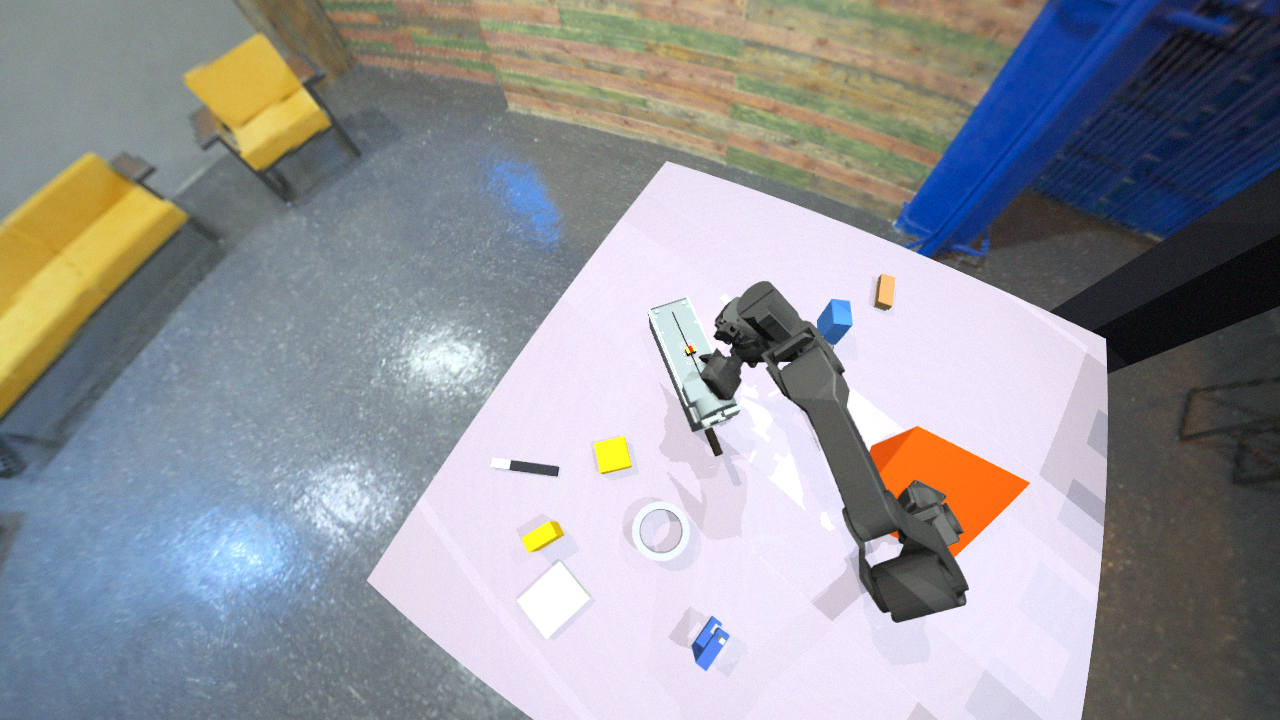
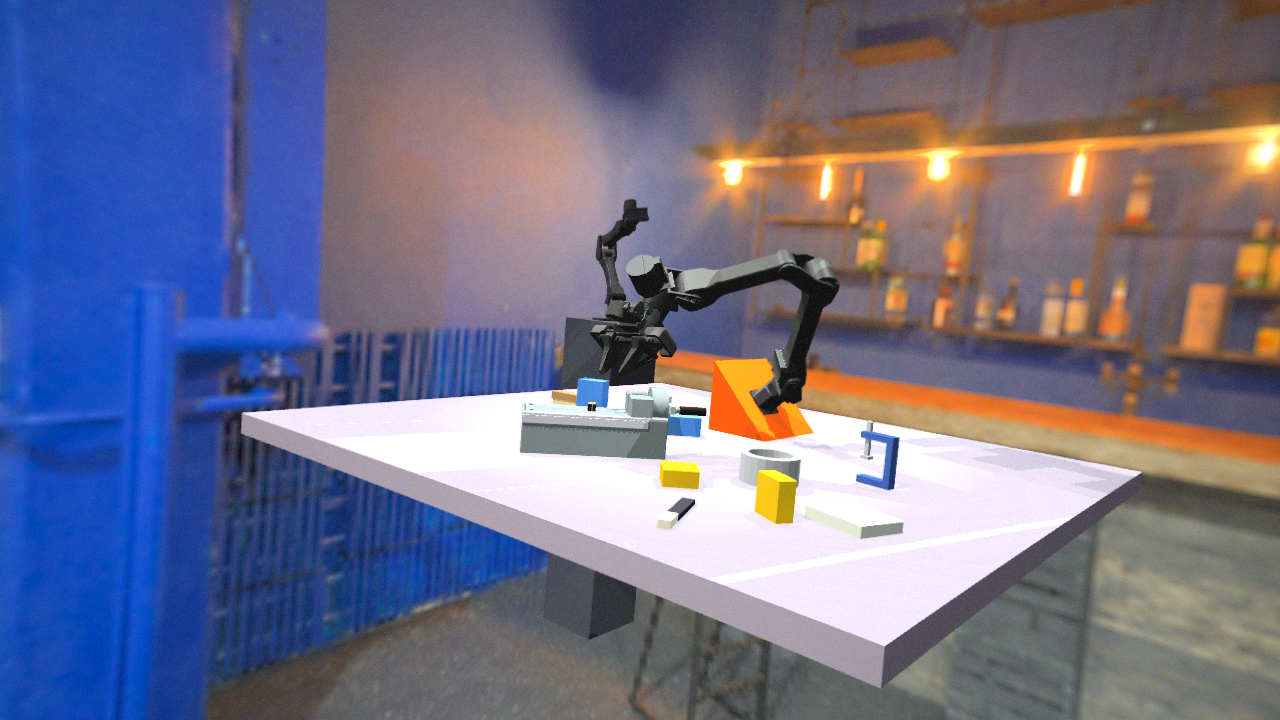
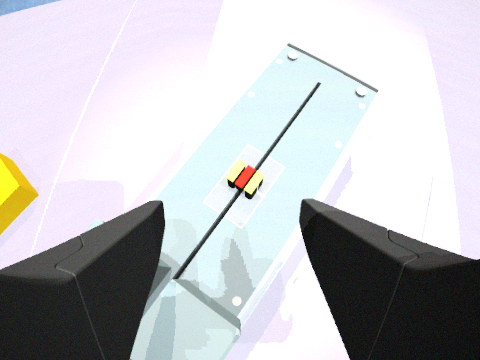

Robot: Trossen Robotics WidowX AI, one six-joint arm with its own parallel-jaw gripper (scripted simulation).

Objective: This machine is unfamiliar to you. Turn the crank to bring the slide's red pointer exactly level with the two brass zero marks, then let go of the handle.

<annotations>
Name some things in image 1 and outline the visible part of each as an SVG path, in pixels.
The gripper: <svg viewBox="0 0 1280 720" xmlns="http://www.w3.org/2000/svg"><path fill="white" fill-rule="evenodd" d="M738 296L726 304L714 320L716 331L713 334L713 338L727 345L732 344L729 350L731 356L725 357L717 347L713 353L699 356L699 359L707 364L701 373L701 379L710 388L715 397L721 401L731 401L742 383L740 376L742 374L741 367L744 363L747 363L749 368L756 368L758 363L766 363L761 354L768 349L767 341L737 313L737 302L740 298Z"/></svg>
A blue clamp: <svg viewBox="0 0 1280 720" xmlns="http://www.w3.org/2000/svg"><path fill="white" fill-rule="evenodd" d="M714 616L710 618L692 645L696 664L706 671L730 637L720 627L722 623L715 619Z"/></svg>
A white tray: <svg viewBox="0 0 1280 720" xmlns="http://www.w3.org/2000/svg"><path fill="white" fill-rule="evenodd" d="M562 561L555 565L552 570L545 574L543 578L517 600L546 639L591 598L588 591Z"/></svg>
A marker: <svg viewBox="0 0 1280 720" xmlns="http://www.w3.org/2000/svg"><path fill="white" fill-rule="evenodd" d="M490 465L492 468L558 477L560 468L548 464L509 461L501 458L492 458Z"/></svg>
A blue cube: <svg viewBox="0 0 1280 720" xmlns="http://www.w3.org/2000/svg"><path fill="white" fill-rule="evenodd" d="M849 300L831 299L817 320L817 329L831 345L836 345L853 326Z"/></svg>
</annotations>
